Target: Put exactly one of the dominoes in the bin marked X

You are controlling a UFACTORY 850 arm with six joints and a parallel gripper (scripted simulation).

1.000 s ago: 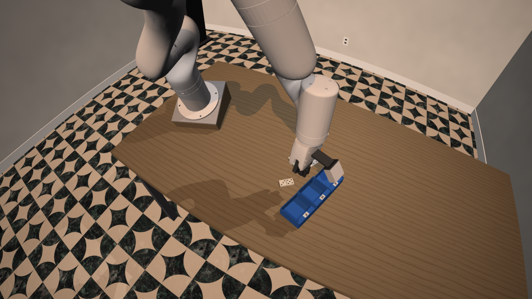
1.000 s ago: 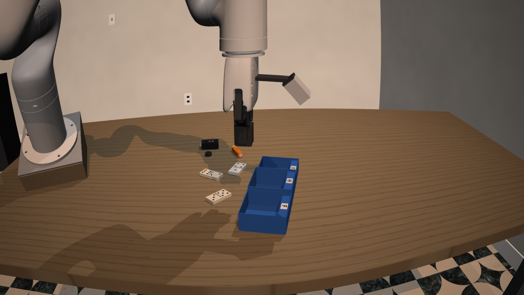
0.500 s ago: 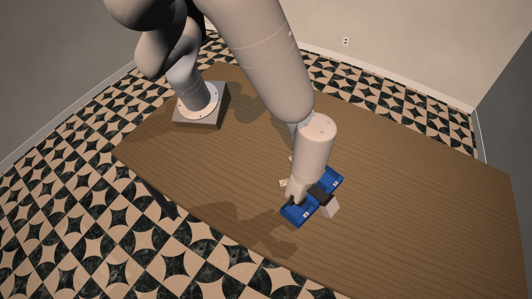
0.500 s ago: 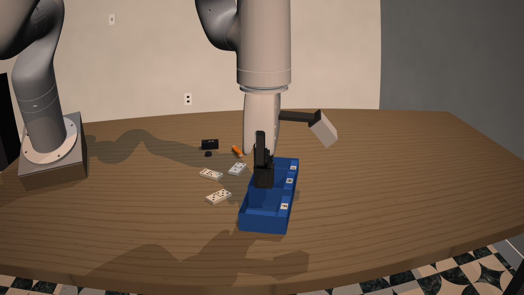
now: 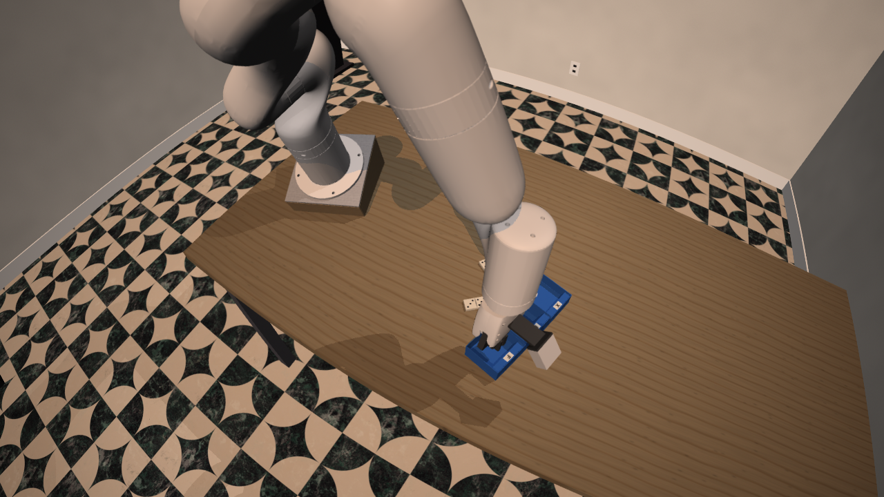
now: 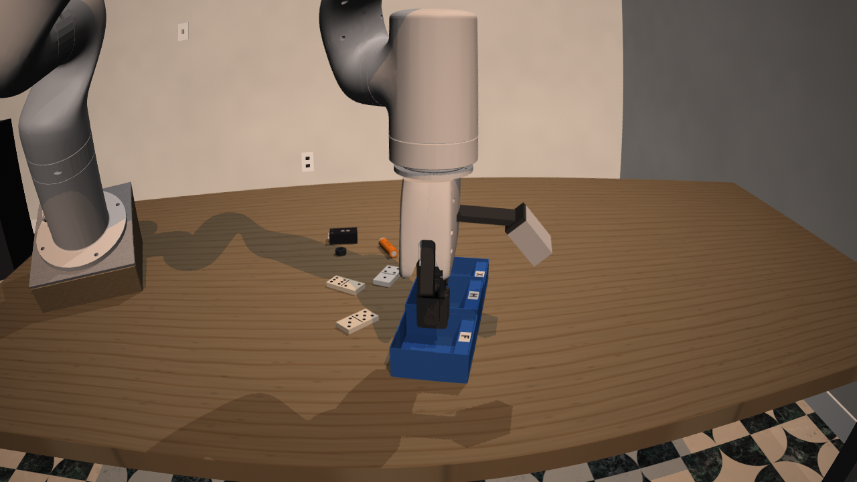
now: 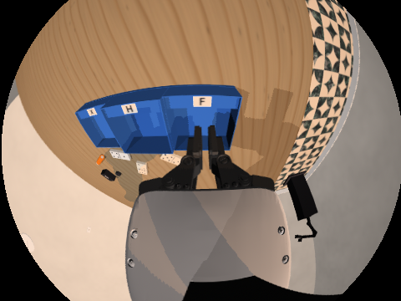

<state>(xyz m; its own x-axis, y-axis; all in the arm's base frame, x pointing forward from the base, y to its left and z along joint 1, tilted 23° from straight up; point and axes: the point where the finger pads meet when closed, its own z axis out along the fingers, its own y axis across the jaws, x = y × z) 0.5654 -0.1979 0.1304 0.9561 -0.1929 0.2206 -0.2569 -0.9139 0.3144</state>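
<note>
My hand is 8 cm to the right of the bin marked X, 5 cm above it and 3 cm short of it. The rest, counted from my hand: orange battery (31 cm to the left, 6 cm below, 2 cm behind); black box (36 cm to the left, 10 cm behind, 6 cm below); black nut (31 cm to the left, 10 cm behind, 7 cm below).
</note>
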